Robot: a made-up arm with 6 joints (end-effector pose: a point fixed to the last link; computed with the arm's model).
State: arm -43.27 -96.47 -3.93 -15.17 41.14 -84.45
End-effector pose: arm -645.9 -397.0 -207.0 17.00 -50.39 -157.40
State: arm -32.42 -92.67 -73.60 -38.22 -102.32 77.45
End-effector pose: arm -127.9 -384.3 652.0 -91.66 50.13 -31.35
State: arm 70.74 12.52 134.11 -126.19 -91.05 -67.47
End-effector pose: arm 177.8 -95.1 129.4 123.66 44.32 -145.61
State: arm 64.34 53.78 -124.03 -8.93 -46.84 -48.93
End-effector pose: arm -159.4 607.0 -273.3 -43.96 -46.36 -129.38
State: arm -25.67 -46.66 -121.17 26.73 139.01 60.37
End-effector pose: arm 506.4 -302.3 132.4 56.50 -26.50 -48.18
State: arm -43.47 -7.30 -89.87 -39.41 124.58 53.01
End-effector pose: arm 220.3 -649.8 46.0 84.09 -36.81 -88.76
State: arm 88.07 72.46 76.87 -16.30 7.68 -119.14
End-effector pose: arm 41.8 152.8 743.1 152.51 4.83 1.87
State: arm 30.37 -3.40 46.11 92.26 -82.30 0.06
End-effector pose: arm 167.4 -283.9 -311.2 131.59 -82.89 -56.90
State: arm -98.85 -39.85 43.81 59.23 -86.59 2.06
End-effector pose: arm -472.1 -87.2 -311.3 -86.31 -65.86 27.99
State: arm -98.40 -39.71 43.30 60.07 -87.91 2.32
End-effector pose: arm -466.9 -95.1 -302.3 -87.14 -64.38 30.21
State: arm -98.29 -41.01 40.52 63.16 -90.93 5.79
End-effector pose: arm -446.5 -132.2 -273.2 -88.64 -59.05 38.26
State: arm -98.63 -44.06 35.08 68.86 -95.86 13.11
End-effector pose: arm -401.2 -187.9 -221.5 -86.81 -48.77 49.06
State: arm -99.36 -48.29 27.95 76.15 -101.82 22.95
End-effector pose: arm -335.4 -230.2 -163.9 -79.84 -35.40 58.82
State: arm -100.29 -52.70 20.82 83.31 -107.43 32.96
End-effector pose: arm -271.7 -245.0 -123.3 -70.19 -22.52 66.55
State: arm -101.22 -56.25 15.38 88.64 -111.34 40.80
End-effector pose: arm -230.0 -244.2 -105.9 -61.50 -13.32 71.83
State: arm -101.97 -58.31 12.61 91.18 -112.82 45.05
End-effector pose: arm -213.5 -242.6 -101.9 -56.43 -9.12 74.19
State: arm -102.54 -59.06 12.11 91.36 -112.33 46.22
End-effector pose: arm -213.7 -244.3 -102.6 -54.99 -8.79 74.08
